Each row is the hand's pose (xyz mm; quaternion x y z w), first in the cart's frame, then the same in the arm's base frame.
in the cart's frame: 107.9 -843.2 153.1 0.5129 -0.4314 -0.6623 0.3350
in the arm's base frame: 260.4 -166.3 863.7 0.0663 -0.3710 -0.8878 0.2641
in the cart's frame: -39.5 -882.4 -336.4 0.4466 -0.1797 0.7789 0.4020
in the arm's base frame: -171.0 3.0 644.6 0.6597 -0.1408 0.3803 0.6327
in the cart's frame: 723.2 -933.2 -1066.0 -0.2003 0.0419 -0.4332 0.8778
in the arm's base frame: -302.6 -205.4 -383.0 -0.3151 0.4559 -0.5452 0.6290
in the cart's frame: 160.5 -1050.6 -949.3 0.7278 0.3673 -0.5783 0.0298
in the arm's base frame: -573.8 -67.6 118.5 -0.5067 -0.1387 0.7950 0.3032
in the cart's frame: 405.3 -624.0 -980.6 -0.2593 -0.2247 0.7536 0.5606
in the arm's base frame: -249.4 181.6 -156.4 0.0261 0.0849 0.5953 0.7986
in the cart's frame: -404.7 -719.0 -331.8 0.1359 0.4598 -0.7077 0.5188
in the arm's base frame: -272.6 312.2 877.3 -0.0224 0.5867 -0.8070 0.0628
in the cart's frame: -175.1 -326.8 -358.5 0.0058 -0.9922 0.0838 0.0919
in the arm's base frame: 29.4 538.6 622.7 -0.2411 -0.8305 0.0207 0.5017
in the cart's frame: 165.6 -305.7 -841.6 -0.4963 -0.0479 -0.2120 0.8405
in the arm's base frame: -114.5 524.6 49.1 -0.5105 0.4416 -0.2255 0.7025
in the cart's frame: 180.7 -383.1 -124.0 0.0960 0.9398 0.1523 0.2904
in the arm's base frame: 344.8 259.0 538.6 -0.4187 -0.9037 -0.0341 0.0832
